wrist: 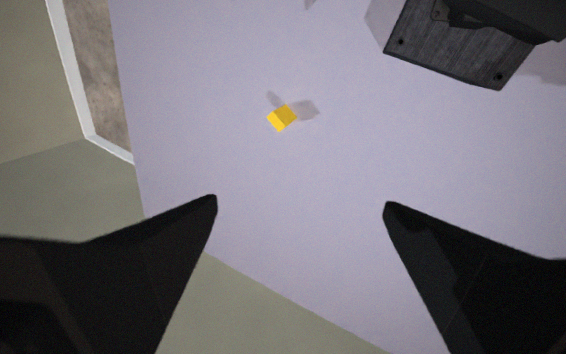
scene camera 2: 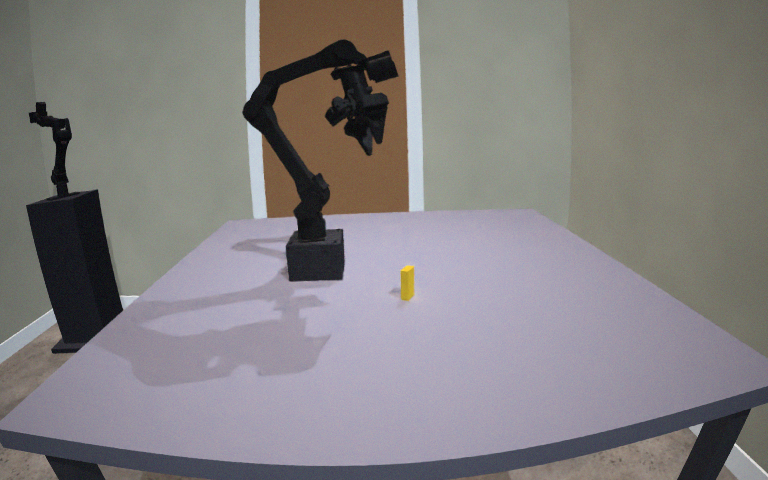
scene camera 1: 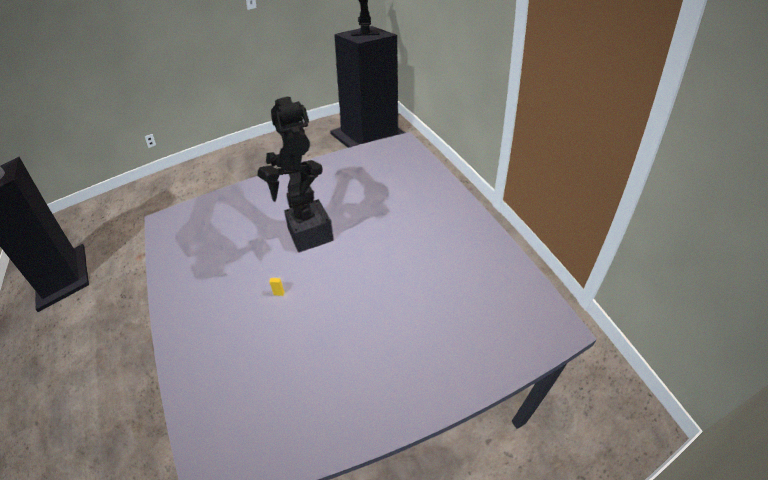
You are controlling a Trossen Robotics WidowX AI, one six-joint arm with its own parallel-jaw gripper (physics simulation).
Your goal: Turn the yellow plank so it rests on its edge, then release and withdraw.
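Observation:
The yellow plank (scene camera 1: 276,286) (scene camera 2: 407,283) (wrist: 281,118) stands upright on the table, its long side vertical, in front of the arm's base. In the wrist view its small top face and one side face show. It touches neither finger. My gripper (scene camera 2: 374,147) (wrist: 300,205) is open and empty, with its fingers wide apart. It hangs high above the table, well above the plank and pointing down. In the wrist view the plank shows beyond the gap between the fingertips.
The black base block (scene camera 1: 309,229) (scene camera 2: 315,255) (wrist: 460,50) of the arm stands on the pale table (scene camera 1: 396,339) (scene camera 2: 481,384) (wrist: 225,65) near the plank. The arm's shadow falls on the table. Dark pedestals (scene camera 1: 367,84) (scene camera 2: 73,271) stand on the floor beyond it.

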